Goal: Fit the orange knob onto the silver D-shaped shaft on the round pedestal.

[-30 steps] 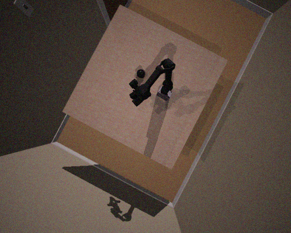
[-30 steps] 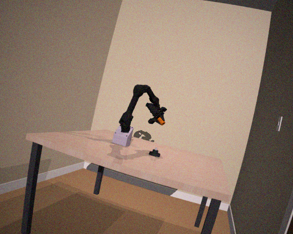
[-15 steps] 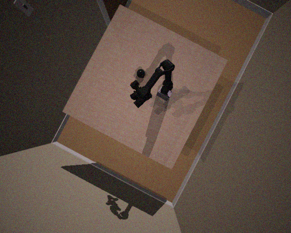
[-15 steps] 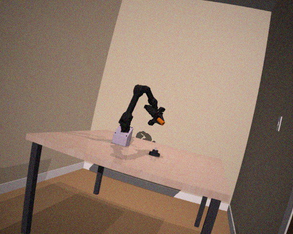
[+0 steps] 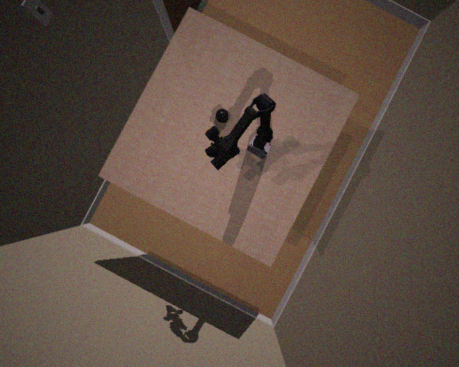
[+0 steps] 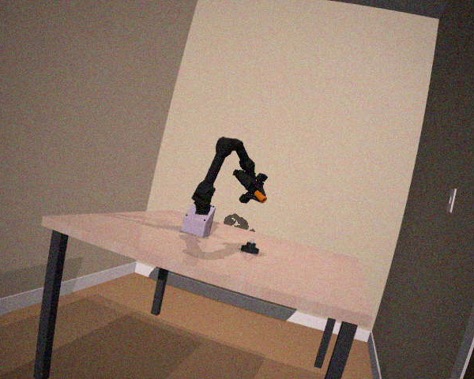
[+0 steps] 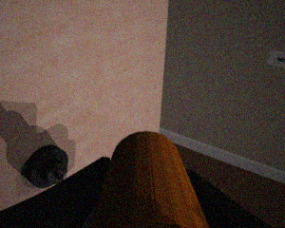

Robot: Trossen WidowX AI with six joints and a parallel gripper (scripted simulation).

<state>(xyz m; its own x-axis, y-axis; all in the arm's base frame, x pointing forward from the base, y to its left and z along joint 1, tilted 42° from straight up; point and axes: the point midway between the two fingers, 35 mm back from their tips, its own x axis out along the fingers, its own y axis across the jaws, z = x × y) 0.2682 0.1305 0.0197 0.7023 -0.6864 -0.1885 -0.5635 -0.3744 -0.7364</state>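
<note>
Now: the dark round pedestal 10 mm ahead of my gripper tip, 190 mm to the right of it and 220 mm below it. Round my gripper tip: orange knob 30 mm behind, 10 mm to the left, 20 mm above.
</note>
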